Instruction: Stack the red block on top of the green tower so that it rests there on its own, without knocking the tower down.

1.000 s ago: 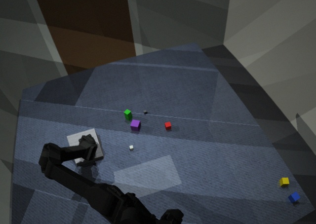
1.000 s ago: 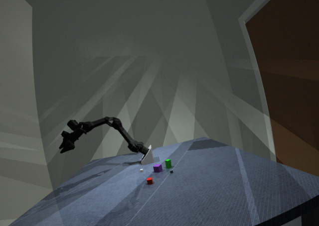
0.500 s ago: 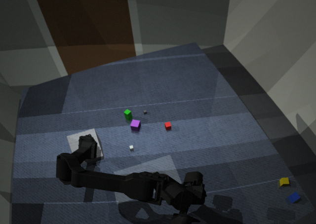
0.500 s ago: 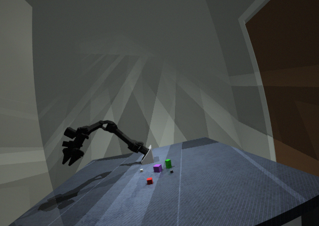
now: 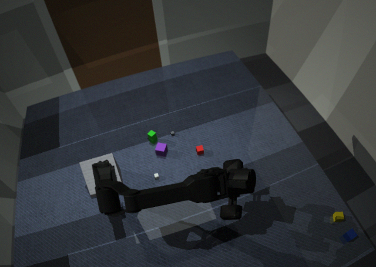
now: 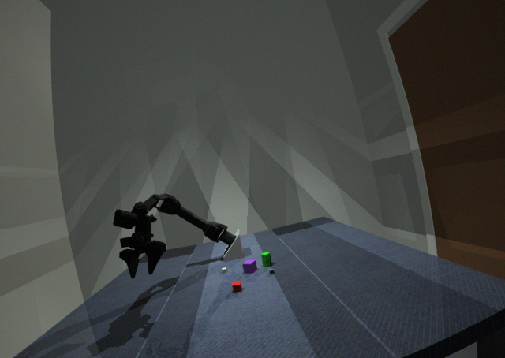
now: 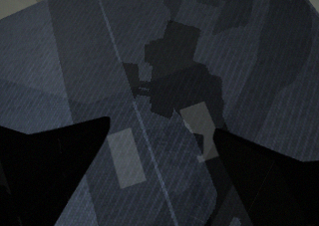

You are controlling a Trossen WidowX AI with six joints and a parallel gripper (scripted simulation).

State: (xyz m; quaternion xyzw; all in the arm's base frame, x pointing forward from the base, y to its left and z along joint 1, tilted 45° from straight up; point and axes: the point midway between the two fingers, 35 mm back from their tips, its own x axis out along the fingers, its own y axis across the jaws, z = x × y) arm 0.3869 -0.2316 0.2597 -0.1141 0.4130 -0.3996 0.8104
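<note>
My gripper tip is 30 cm to the right of the red block and 11 cm above it. The rest, counted from my gripper tip: yellow block: 31 cm ahead, 23 cm to the right, 11 cm below; purple block: 38 cm to the left, 15 cm behind, 10 cm below; small white cube: 28 cm to the left, 21 cm behind, 12 cm below.
</note>
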